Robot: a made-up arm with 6 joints.
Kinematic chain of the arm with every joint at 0, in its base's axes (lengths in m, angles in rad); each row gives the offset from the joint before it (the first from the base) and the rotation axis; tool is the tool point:
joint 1: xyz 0 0 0.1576 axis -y
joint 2: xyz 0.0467 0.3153 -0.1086 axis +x
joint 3: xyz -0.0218 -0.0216 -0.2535 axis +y
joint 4: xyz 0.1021 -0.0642 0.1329 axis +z
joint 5: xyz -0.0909 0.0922 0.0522 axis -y
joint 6: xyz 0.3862 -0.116 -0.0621 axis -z
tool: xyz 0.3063 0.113 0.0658
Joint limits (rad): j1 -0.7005..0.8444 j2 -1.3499..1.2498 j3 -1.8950..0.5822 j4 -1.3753..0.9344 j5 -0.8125..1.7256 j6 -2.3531..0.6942
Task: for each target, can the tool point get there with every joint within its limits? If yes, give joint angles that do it. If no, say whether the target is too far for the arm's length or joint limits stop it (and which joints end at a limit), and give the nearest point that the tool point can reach.
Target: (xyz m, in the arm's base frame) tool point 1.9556 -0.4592 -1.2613
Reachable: no: too far | nearest point 0.7590 0.0415 -0.3931 | short by 1.561 m
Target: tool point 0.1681 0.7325 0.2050
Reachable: yes | joints -0.2671 -0.0710 -0.5260 0.7249 0.2680 -0.4069
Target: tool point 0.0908 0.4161 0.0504
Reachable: yes | joints -0.2861 0.4930 -0.0653 0.1749 0.2860 -2.0917
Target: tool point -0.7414 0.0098 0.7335
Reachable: no: joint limits stop it (at a limit: joint 1, joint 4) | nearest point -0.6956 0.0112 0.6944 | short by 0.060 m
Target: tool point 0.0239 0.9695 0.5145
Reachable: no: joint limits stop it (at a limit: joint 1, joint 2, joint 4) | nearest point 0.0256 0.8807 0.4801 | short by 0.095 m
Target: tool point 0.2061 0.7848 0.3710
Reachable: yes | joints 0.2058 -0.8079 0.1618 -0.2778 1.5285 -0.4026
